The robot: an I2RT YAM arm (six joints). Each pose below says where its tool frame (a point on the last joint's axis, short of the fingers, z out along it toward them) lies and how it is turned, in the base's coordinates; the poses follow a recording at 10 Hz.
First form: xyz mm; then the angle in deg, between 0 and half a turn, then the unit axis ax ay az.
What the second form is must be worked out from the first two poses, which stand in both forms.
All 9 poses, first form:
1: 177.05, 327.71, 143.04, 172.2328, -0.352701, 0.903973, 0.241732
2: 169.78, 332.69, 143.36, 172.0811, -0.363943, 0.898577, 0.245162
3: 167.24, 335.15, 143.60, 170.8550, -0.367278, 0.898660, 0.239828
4: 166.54, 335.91, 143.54, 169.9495, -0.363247, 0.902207, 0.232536
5: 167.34, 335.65, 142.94, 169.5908, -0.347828, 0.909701, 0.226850
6: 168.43, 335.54, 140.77, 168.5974, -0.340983, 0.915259, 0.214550
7: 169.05, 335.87, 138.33, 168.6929, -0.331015, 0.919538, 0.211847
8: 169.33, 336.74, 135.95, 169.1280, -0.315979, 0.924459, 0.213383
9: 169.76, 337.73, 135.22, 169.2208, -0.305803, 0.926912, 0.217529
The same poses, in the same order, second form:
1:
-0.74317, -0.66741, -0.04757, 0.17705
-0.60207, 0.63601, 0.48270, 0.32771
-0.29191, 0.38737, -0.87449, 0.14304
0, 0, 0, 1

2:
-0.72682, -0.68472, -0.05380, 0.16978
-0.61717, 0.61672, 0.48863, 0.33269
-0.30140, 0.38835, -0.87083, 0.14336
0, 0, 0, 1

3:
-0.71922, -0.69404, -0.03222, 0.16724
-0.61780, 0.61762, 0.48668, 0.33515
-0.31787, 0.36994, -0.87299, 0.14360
0, 0, 0, 1

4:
-0.72278, -0.69100, -0.01019, 0.16654
-0.60984, 0.63081, 0.47976, 0.33591
-0.32509, 0.35298, -0.87734, 0.14354
0, 0, 0, 1

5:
-0.74357, -0.66862, 0.00785, 0.16734
-0.58664, 0.65795, 0.47218, 0.33565
-0.32087, 0.34649, -0.88147, 0.14294
0, 0, 0, 1

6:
-0.75002, -0.66043, 0.03608, 0.16843
-0.57560, 0.67860, 0.45627, 0.33554
-0.32582, 0.32145, -0.88911, 0.14077
0, 0, 0, 1

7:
-0.76358, -0.64439, 0.04140, 0.16905
-0.56132, 0.69410, 0.45072, 0.33587
-0.31918, 0.32092, -0.89170, 0.13833
0, 0, 0, 1

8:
-0.78416, -0.61922, 0.04073, 0.16933
-0.53873, 0.71186, 0.45059, 0.33674
-0.30801, 0.33139, -0.89180, 0.13595
0, 0, 0, 1

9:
-0.79697, -0.60259, 0.04149, 0.16976
-0.52122, 0.72082, 0.45690, 0.33773
-0.30522, 0.34251, -0.88855, 0.13522
0, 0, 0, 1

